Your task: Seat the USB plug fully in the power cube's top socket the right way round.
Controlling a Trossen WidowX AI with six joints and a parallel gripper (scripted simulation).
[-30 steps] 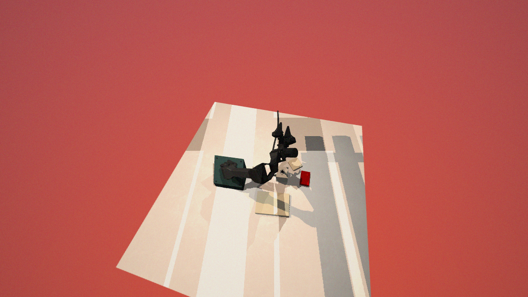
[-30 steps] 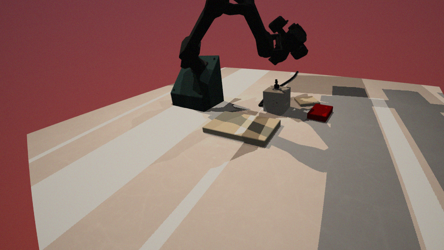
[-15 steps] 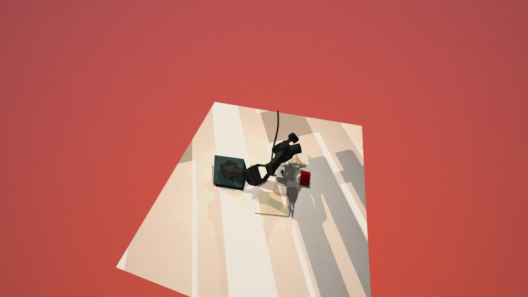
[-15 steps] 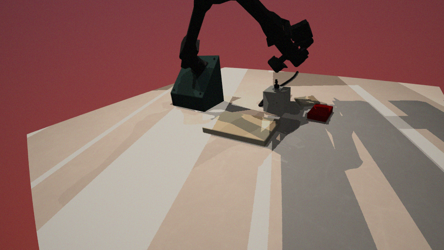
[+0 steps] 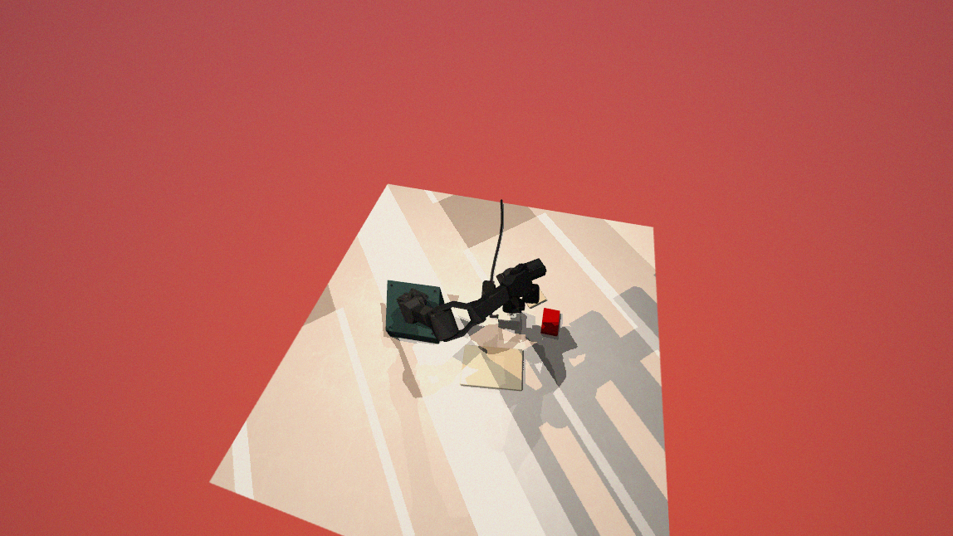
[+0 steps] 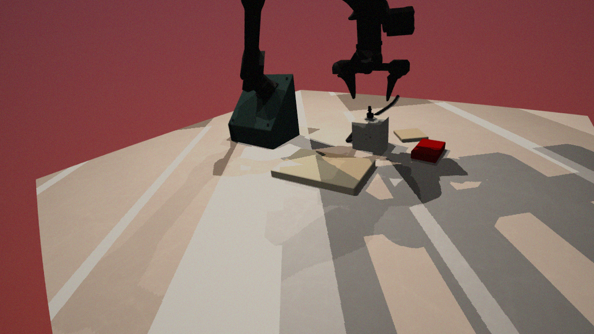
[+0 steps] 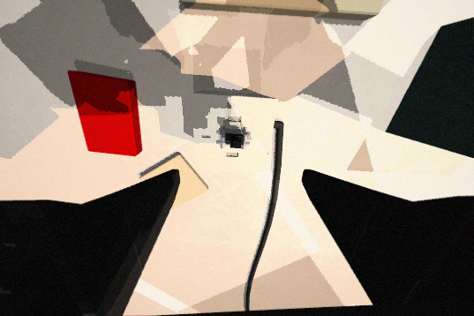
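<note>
The black usb plug lies 1 cm ahead of my gripper tip, 1 cm to the right of it and 3 cm below it. Round my gripper tip: red block 16 cm ahead, 3 cm to the left, 12 cm below; then small tan tile 6 cm ahead, 11 cm to the left, 12 cm below; then socket 1 cm ahead, 1 cm to the right, 6 cm below.
</note>
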